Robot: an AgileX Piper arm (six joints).
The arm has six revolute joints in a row. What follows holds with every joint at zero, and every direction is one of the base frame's.
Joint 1 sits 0.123 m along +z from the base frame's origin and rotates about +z.
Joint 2 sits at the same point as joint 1 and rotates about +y.
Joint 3 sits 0.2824 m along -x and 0.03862 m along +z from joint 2 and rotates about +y.
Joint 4 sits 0.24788 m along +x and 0.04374 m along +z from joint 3 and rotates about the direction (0.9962, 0, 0.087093).
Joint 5 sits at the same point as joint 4 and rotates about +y.
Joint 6 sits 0.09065 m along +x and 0.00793 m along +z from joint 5 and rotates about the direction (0.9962, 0, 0.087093).
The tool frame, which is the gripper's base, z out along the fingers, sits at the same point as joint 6; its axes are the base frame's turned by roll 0, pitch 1.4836 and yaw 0 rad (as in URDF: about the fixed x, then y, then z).
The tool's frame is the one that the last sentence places.
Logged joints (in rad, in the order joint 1, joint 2, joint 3, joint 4, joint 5, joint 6), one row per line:
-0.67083, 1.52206, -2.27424, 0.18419, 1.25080, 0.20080
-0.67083, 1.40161, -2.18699, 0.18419, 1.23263, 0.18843
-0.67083, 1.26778, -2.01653, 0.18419, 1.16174, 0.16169
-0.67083, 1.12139, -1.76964, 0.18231, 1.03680, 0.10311
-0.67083, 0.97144, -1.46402, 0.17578, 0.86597, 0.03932
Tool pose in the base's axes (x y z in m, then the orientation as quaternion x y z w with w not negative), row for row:
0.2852, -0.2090, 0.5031, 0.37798, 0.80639, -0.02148, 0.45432
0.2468, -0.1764, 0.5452, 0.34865, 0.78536, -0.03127, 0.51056
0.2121, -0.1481, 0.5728, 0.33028, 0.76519, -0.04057, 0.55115
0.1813, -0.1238, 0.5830, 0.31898, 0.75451, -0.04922, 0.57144
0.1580, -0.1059, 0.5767, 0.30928, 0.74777, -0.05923, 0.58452
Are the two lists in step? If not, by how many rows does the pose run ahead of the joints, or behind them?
The pose runs 2 rows behind the joints: the pose in row i belongs to the joints in row i - 2.
